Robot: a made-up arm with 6 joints. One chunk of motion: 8 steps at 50 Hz.
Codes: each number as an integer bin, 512 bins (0 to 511) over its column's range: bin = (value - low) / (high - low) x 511, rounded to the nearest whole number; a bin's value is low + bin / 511 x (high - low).
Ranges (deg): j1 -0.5..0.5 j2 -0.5..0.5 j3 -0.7..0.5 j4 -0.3..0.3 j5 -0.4..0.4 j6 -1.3..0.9
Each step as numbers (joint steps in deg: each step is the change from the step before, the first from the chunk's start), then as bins.
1 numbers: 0.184 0.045 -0.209 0.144 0.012 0.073
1 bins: 350 278 209 378 263 319
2 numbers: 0.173 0.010 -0.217 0.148 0.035 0.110
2 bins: 344 261 206 382 278 328
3 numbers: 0.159 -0.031 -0.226 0.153 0.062 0.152
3 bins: 337 240 202 386 295 337
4 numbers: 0.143 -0.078 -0.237 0.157 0.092 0.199
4 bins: 329 216 197 389 314 348
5 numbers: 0.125 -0.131 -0.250 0.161 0.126 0.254
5 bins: 319 189 192 393 336 361
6 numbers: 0.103 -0.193 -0.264 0.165 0.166 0.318
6 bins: 308 157 186 396 362 376
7 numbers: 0.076 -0.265 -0.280 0.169 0.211 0.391
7 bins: 294 120 179 399 390 393
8 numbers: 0.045 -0.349 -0.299 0.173 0.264 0.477
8 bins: 278 77 171 403 424 413
